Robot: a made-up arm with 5 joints. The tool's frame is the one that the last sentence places. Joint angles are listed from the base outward.
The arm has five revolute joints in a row. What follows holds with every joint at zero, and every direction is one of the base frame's. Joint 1 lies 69.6 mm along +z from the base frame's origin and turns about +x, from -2.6 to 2.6 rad. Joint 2 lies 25.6 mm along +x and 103.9 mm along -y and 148.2 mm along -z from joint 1 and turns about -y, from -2.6 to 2.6 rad. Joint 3 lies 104 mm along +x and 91 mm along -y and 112.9 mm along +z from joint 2 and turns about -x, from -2.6 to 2.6 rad. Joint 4 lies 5.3 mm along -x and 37 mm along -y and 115.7 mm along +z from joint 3 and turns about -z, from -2.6 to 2.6 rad. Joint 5 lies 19.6 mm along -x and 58.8 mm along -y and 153.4 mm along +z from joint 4 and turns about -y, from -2.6 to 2.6 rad. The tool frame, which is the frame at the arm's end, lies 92 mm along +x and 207.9 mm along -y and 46.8 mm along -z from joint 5; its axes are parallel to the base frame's.
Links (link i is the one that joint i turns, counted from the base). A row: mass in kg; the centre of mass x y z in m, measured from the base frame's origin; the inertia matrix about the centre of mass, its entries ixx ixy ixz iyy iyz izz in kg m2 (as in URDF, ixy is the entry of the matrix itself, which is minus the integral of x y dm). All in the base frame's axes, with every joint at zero. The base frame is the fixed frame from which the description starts. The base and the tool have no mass.
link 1: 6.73; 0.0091 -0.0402 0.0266; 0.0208 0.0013 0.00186 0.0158 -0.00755 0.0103
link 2: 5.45; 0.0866 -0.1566 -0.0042; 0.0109 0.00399 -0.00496 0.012 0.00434 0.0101
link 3: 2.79; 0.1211 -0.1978 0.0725; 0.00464 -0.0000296 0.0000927 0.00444 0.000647 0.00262
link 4: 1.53; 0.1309 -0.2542 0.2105; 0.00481 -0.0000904 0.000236 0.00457 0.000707 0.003
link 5: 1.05; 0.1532 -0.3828 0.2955; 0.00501 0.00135 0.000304 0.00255 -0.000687 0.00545
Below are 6 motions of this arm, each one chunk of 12 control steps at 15 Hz.
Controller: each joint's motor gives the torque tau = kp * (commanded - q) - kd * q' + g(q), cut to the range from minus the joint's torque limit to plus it. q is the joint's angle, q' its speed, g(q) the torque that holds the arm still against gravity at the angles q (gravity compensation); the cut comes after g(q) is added. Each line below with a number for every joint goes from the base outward.
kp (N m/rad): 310 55 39 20 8.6
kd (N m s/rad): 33 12 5.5 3.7 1.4
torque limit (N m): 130 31 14 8.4 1.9
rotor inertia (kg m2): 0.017 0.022 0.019 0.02 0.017
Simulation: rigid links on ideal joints. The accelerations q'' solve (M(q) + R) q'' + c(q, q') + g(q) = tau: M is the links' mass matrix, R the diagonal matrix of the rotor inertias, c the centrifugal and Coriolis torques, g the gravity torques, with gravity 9.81 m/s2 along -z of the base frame. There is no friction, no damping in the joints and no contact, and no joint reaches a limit. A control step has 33 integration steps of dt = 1/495 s. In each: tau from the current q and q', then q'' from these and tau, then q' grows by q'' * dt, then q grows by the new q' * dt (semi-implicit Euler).
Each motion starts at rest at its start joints. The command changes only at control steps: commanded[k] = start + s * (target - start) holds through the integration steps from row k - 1 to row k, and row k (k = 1, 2, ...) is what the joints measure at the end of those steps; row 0 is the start. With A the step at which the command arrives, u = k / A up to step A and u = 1 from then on. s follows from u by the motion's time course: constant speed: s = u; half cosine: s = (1 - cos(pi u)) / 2; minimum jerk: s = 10 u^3 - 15 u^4 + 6 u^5; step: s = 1 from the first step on.
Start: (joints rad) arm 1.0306 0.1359 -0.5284 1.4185 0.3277
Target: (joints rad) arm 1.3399 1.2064 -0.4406 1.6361 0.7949
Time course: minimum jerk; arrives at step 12
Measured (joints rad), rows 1 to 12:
1: 1.0313 0.1369 -0.5280 1.4188 0.3285
2: 1.0357 0.1441 -0.5258 1.4211 0.3340
3: 1.0476 0.1659 -0.5211 1.4271 0.3486
4: 1.0691 0.2095 -0.5140 1.4381 0.3754
5: 1.1000 0.2791 -0.5049 1.4546 0.4152
6: 1.1383 0.3739 -0.4944 1.4760 0.4664
7: 1.1807 0.4891 -0.4832 1.5010 0.5252
8: 1.2232 0.6163 -0.4723 1.5276 0.5861
9: 1.2621 0.7448 -0.4625 1.5537 0.6434
10: 1.2942 0.8639 -0.4545 1.5769 0.6916
11: 1.3172 0.9643 -0.4484 1.5957 0.7276
12: 1.3310 1.0410 -0.4443 1.6094 0.7516

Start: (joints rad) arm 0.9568 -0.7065 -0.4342 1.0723 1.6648
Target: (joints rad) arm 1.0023 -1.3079 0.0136 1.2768 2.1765
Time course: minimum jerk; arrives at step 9
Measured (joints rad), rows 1 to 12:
1: 0.9569 -0.7076 -0.4330 1.0727 1.6664
2: 0.9578 -0.7156 -0.4244 1.0758 1.6768
3: 0.9603 -0.7389 -0.3996 1.0850 1.7049
4: 0.9650 -0.7834 -0.3534 1.1027 1.7555
5: 0.9714 -0.8490 -0.2873 1.1287 1.8260
6: 0.9791 -0.9300 -0.2098 1.1604 1.9075
7: 0.9873 -1.0161 -0.1336 1.1932 1.9872
8: 0.9950 -1.0963 -0.0710 1.2222 2.0534
9: 1.0009 -1.1617 -0.0290 1.2437 2.0998
10: 1.0042 -1.2098 -0.0054 1.2575 2.1291
11: 1.0054 -1.2432 0.0062 1.2656 2.1471
12: 1.0053 -1.2655 0.0113 1.2701 2.1580

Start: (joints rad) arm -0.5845 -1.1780 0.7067 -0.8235 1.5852
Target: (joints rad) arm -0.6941 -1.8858 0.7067 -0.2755 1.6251
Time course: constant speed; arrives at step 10
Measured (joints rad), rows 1 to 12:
1: -0.5900 -1.1906 0.7084 -0.8057 1.5879
2: -0.5985 -1.2181 0.7084 -0.7757 1.5916
3: -0.6081 -1.2582 0.7075 -0.7382 1.5954
4: -0.6182 -1.3079 0.7066 -0.6958 1.5989
5: -0.6285 -1.3645 0.7061 -0.6501 1.6021
6: -0.6389 -1.4258 0.7058 -0.6020 1.6052
7: -0.6494 -1.4904 0.7057 -0.5523 1.6083
8: -0.6600 -1.5571 0.7057 -0.5012 1.6116
9: -0.6707 -1.6253 0.7057 -0.4492 1.6149
10: -0.6814 -1.6943 0.7057 -0.3964 1.6184
11: -0.6877 -1.7515 0.7036 -0.3615 1.6188
12: -0.6906 -1.7939 0.7030 -0.3380 1.6184

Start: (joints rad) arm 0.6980 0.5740 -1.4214 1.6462 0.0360
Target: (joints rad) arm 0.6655 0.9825 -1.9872 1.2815 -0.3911
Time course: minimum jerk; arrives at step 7
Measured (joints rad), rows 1 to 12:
1: 0.6973 0.5762 -1.4251 1.6446 0.0332
2: 0.6938 0.5896 -1.4482 1.6341 0.0158
3: 0.6873 0.6228 -1.5059 1.6053 -0.0263
4: 0.6803 0.6765 -1.5992 1.5550 -0.0921
5: 0.6750 0.7415 -1.7116 1.4904 -0.1691
6: 0.6725 0.8036 -1.8165 1.4254 -0.2400
7: 0.6718 0.8525 -1.8925 1.3737 -0.2922
8: 0.6710 0.8882 -1.9383 1.3389 -0.3270
9: 0.6696 0.9141 -1.9628 1.3172 -0.3496
10: 0.6682 0.9330 -1.9751 1.3039 -0.3642
11: 0.6671 0.9467 -1.9811 1.2957 -0.3737
12: 0.6664 0.9567 -1.9840 1.2907 -0.3798

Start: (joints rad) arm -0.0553 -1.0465 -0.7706 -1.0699 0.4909
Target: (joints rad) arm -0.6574 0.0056 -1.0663 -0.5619 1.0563
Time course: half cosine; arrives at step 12
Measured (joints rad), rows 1 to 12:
1: -0.0584 -1.0449 -0.7726 -1.0682 0.4927
2: -0.0709 -1.0358 -0.7804 -1.0606 0.5007
3: -0.0981 -1.0115 -0.7961 -1.0432 0.5197
4: -0.1416 -0.9665 -0.8197 -1.0142 0.5522
5: -0.2001 -0.8988 -0.8496 -0.9741 0.5984
6: -0.2701 -0.8100 -0.8831 -0.9247 0.6563
7: -0.3465 -0.7041 -0.9168 -0.8694 0.7222
8: -0.4237 -0.5875 -0.9476 -0.8121 0.7911
9: -0.4963 -0.4681 -0.9733 -0.7568 0.8579
10: -0.5591 -0.3539 -0.9927 -0.7070 0.9178
11: -0.6077 -0.2530 -1.0057 -0.6657 0.9668
12: -0.6388 -0.1720 -1.0126 -0.6351 1.0021

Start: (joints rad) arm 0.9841 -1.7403 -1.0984 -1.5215 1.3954
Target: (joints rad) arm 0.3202 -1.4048 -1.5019 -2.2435 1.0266
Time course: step
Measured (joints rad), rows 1 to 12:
1: 0.8149 -1.7534 -1.1777 -1.7566 1.2537
2: 0.5660 -1.6805 -1.3120 -1.9004 1.1801
3: 0.3944 -1.5878 -1.4182 -2.0021 1.1491
4: 0.3176 -1.5119 -1.4646 -2.0861 1.1153
5: 0.2986 -1.4636 -1.4759 -2.1476 1.0824
6: 0.3019 -1.4379 -1.4789 -2.1859 1.0585
7: 0.3093 -1.4255 -1.4832 -2.2077 1.0443
8: 0.3150 -1.4194 -1.4886 -2.2200 1.0367
9: 0.3182 -1.4158 -1.4934 -2.2273 1.0327
10: 0.3196 -1.4132 -1.4969 -2.2322 1.0305
11: 0.3201 -1.4112 -1.4990 -2.2356 1.0291
12: 0.3202 -1.4095 -1.5002 -2.2381 1.0282

